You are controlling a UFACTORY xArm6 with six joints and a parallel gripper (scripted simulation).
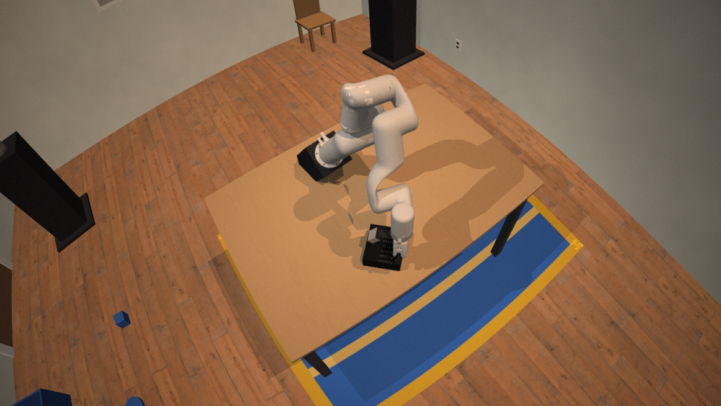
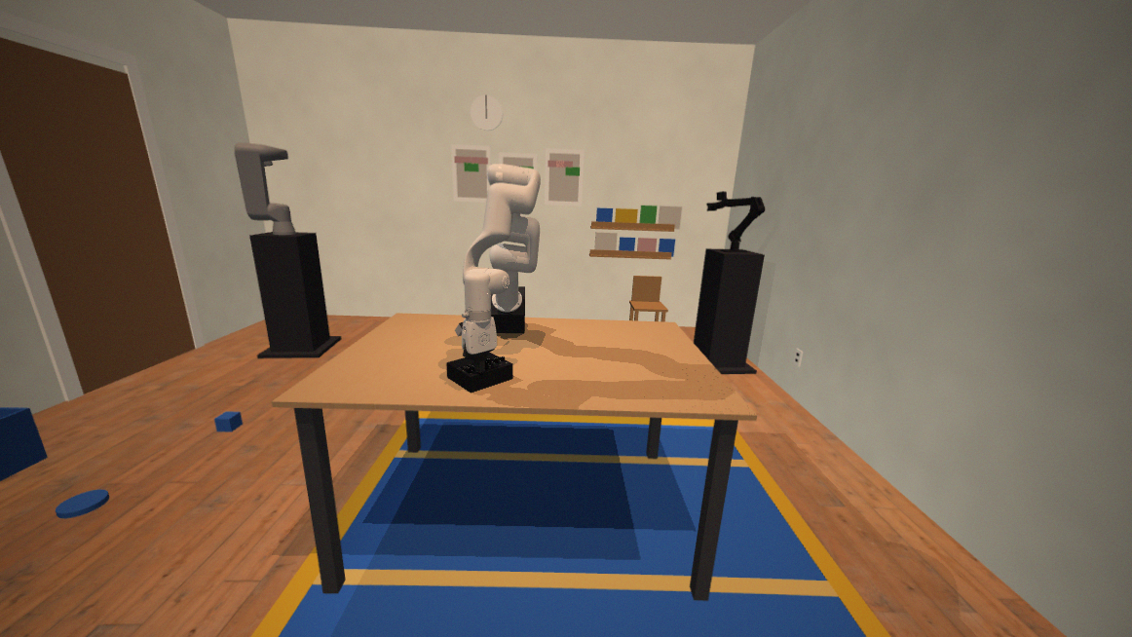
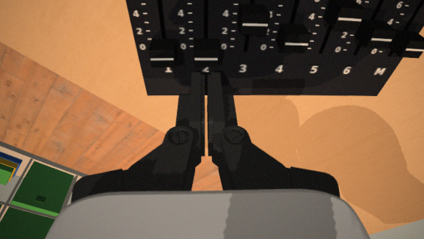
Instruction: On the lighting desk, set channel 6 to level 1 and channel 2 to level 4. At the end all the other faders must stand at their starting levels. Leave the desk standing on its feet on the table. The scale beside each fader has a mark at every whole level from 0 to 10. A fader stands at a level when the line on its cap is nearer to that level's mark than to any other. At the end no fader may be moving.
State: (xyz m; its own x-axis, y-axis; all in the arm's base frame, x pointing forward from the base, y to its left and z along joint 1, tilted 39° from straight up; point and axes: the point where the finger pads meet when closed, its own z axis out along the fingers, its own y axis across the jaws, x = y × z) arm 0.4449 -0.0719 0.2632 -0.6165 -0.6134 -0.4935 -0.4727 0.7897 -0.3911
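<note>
The channel 2 fader cap is 20 mm to the right of my hand, 20 mm below it and 20 mm behind it. Also, from my hand: channel 6 fader cap 90 mm behind, 50 mm to the left, 20 mm below.
</note>
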